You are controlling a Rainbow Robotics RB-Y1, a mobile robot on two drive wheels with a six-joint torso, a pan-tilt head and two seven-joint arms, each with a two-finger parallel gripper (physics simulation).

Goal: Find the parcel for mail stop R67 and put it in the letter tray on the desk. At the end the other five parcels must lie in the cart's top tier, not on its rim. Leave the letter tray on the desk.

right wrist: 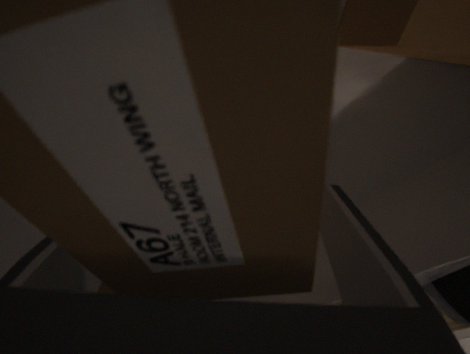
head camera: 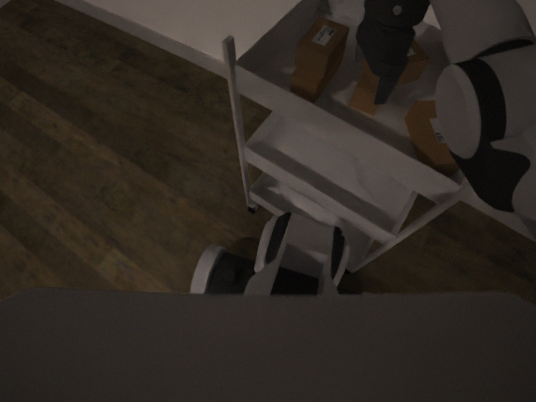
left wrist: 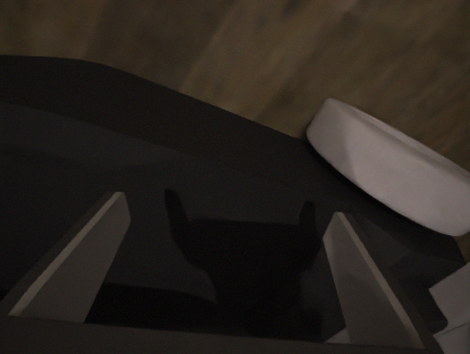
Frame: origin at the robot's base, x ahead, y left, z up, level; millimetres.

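Where they show: left gripper, between the fingertips: [left wrist: 229,215]; right gripper, between the fingertips: [head camera: 369,80].
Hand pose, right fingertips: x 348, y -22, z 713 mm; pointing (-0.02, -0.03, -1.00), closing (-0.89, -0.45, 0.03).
Observation:
Each offset is from my right fingertips to the top centre of the thing. "spot": to the spot under its first point.
The parcel labelled A67 @(dx +29, dy -35, dz +52 mm) [head camera: 419,64] [right wrist: 265,150] lies tilted over another parcel @(dx +34, dy -15, dz +2 mm) [head camera: 364,96] in the cart's top tier [head camera: 320,119] [right wrist: 400,165]. My right gripper [head camera: 384,90] [right wrist: 226,194] is open close over the A67 parcel, which shows large between its fingers; nothing is gripped. A parcel @(dx +25, dy +100, dz +52 mm) [head camera: 324,42] rests on a lower one @(dx +23, dy +99, dz +2 mm) [head camera: 304,89] at the tier's left. Another parcel @(dx -71, dy -136, dz +2 mm) [head camera: 425,132] lies at the right, partly behind my arm; its label is unreadable. No R67 label is readable. My left gripper [left wrist: 229,215] is open and empty above dark base parts. The letter tray and desk do not show.
In the head view, the cart's lower tiers @(spot: dx +8, dy +29, dz -315 mm) [head camera: 325,160] lie below the top tier, with an upright post [head camera: 236,110] at the left. The robot's base wheel [head camera: 205,270] [left wrist: 385,170] is near the cart. A pale wall [head camera: 165,20] stands behind. A parcel [right wrist: 435,30] shows at the right wrist view's top right.

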